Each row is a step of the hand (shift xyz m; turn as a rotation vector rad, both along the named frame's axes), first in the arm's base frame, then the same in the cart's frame.
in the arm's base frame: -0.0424 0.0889 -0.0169 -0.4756 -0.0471 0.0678
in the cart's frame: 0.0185 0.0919 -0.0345 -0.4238 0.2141 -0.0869
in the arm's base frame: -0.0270 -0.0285 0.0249 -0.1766 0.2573 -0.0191
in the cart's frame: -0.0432 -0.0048 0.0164 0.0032 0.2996 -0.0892
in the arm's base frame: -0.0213 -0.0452 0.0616 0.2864 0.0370 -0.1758
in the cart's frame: -0.0567 -0.0136 0.0538 0.2926 -0.1514 -0.0757
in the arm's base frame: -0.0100 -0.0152 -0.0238 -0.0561 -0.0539 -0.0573
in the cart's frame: -0.0105 -0.0129 -0.0249 -0.0605 -0.0296 -0.0693
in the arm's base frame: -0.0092 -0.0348 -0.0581 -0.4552 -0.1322 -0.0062
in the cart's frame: -0.0123 -0.0373 -0.0560 -0.4359 0.1164 -0.1455
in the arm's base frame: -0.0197 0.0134 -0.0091 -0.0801 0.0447 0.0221
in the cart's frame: -0.0063 0.0191 -0.0157 -0.0453 0.0824 -0.0074
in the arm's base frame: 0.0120 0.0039 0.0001 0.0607 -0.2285 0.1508
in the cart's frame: 0.0117 -0.0027 0.0038 -0.1124 -0.1884 0.1747
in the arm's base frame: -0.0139 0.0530 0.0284 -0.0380 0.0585 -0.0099
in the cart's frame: 0.0108 0.0576 0.0194 0.0038 0.0658 -0.0248
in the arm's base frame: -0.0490 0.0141 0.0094 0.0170 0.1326 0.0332
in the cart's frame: -0.0339 0.0384 -0.0077 0.0779 0.1097 0.0296
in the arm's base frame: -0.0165 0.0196 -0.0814 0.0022 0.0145 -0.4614
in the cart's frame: 0.0172 0.0068 -0.0833 0.1215 -0.0905 -0.4360
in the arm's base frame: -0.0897 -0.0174 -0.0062 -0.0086 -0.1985 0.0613
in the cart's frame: -0.0800 0.0291 -0.0339 -0.1300 -0.1482 0.0661
